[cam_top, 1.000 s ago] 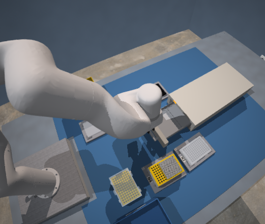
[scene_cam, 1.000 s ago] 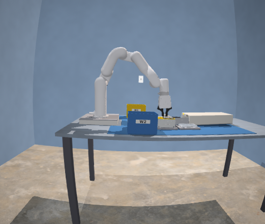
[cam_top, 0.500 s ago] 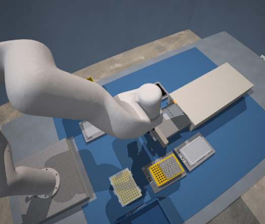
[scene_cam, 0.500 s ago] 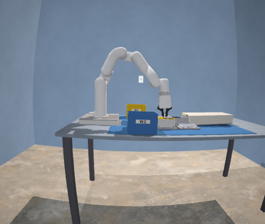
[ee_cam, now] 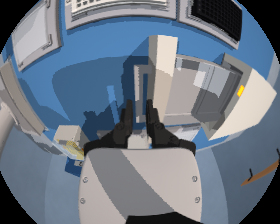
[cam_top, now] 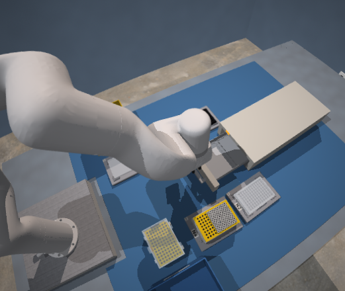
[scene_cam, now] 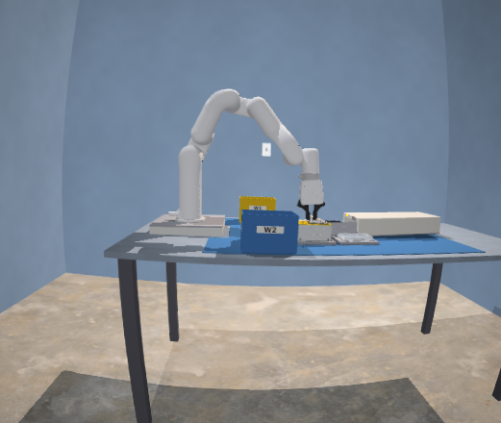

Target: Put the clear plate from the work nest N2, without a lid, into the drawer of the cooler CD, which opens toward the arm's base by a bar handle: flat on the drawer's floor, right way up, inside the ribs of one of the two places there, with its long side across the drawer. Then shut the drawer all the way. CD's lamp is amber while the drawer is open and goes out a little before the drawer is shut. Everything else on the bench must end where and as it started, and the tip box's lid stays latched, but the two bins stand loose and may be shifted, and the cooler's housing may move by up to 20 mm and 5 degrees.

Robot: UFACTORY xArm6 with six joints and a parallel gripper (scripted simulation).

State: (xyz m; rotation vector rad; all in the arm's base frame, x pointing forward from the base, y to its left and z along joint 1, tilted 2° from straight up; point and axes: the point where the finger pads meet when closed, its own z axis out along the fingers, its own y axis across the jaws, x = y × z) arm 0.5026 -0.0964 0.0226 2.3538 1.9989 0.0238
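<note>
Now: the work nest N2 11 cm ahead of my hand, 21 cm to the right of it and 7 cm below it. The rest, counted from my hand: white plate 1 cm ahead, 19 cm to the left, 5 cm below; then black plate 17 cm ahead, 16 cm to the left, 5 cm below; then drawer 13 cm ahead, 2 cm to the right, 5 cm below.
</note>
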